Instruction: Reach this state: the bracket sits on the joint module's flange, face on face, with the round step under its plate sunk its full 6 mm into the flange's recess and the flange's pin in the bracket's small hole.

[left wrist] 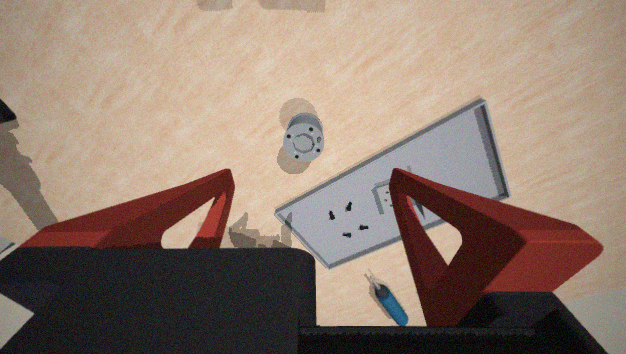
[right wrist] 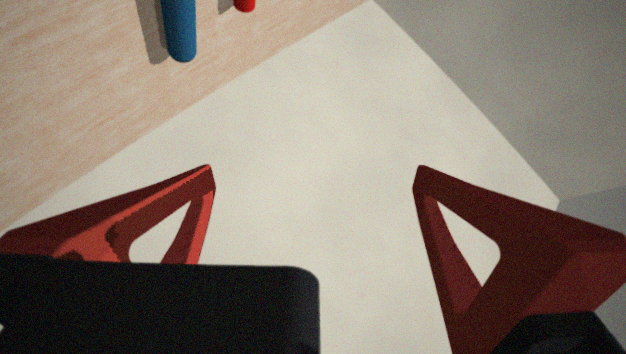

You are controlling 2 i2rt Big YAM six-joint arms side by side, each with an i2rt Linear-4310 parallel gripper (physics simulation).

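Places are measured from the left arm's base along level axes (x ahead, y left, z up), in millimetres.
Pixels of known places: left gripper, between the fingertips: [left wrist: 311,177]; right gripper, between the fingertips: [right wrist: 314,176].
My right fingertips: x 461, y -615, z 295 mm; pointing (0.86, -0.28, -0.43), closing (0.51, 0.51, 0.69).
Ahead of a thing's pixels: the offset from my right fingertips to its top centre. "pt": to the spot under its first point.
The joint module @[dx +52, dy +422, dz -231 mm] [left wrist: 303,143] stands upright on the table near the middle of the left wrist view, its grey flange face up, with the recess and small holes showing. The bracket [left wrist: 384,196] appears to be the light grey part with small holes in the tray, partly hidden behind a finger; its step cannot be made out. The bracket and module are apart. My left gripper [left wrist: 311,177] is open and empty, high above the table, with the module between and a little beyond its fingertips in view. My right gripper [right wrist: 314,176] is open and empty, over a pale surface.
The grey tray @[dx +179, dy +233, dz -279 mm] [left wrist: 440,132] lies beside the module and holds several black screws @[dx +102, dy +244, dz -280 mm] [left wrist: 348,206]. A blue-handled tool @[pt dx +161, dy -92, dz -256 mm] [left wrist: 392,305] [right wrist: 181,32] lies near the tray. A red handle end @[pt dx +274, dy -123, dz -264 mm] [right wrist: 245,4] shows at the top of the right wrist view, on the wood-patterned surface.
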